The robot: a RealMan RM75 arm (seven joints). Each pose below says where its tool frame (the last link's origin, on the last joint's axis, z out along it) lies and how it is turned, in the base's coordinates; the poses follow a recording.
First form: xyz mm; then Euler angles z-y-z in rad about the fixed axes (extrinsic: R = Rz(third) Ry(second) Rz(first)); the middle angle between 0 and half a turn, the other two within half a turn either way.
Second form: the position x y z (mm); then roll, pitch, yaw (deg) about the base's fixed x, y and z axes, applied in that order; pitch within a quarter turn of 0, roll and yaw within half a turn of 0. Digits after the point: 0 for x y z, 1 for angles.
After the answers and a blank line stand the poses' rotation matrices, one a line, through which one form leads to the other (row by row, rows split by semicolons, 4 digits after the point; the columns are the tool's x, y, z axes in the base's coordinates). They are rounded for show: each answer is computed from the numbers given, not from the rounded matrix.
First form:
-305 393 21 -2.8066 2.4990 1.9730
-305 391 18 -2.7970 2.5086 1.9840
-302 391 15 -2.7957 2.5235 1.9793
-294 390 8 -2.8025 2.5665 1.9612
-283 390 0 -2.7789 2.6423 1.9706
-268 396 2 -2.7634 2.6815 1.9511
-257 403 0 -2.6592 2.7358 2.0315
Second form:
-305 393 21 -166.2 -34.5 89.5
-305 391 18 -166.1 -33.8 89.7
-302 391 15 -166.4 -33.0 89.6
-294 390 8 -167.8 -30.9 89.6
-283 390 0 -169.0 -26.6 89.5
-268 396 2 -169.6 -24.4 87.9
-257 403 0 -168.7 -20.5 86.7

0.0066 0.9721 -0.2346; 0.8244 0.1275 0.5515; 0.5660 -0.1970 -0.8005
0.0047 0.9714 -0.2375; 0.8306 0.1285 0.5418; 0.5568 -0.1998 -0.8063
0.0066 0.9731 -0.2302; 0.8383 0.1201 0.5318; 0.5452 -0.1965 -0.8150
0.0064 0.9783 -0.2070; 0.8584 0.1008 0.5030; 0.5129 -0.1809 -0.8391
0.0073 0.9825 -0.1864; 0.8942 0.0770 0.4410; 0.4477 -0.1699 -0.8779
0.0338 0.9857 -0.1648; 0.9103 0.0378 0.4123; 0.4127 -0.1640 -0.8960
0.0537 0.9830 -0.1755; 0.9353 0.0121 0.3536; 0.3497 -0.1831 -0.9188

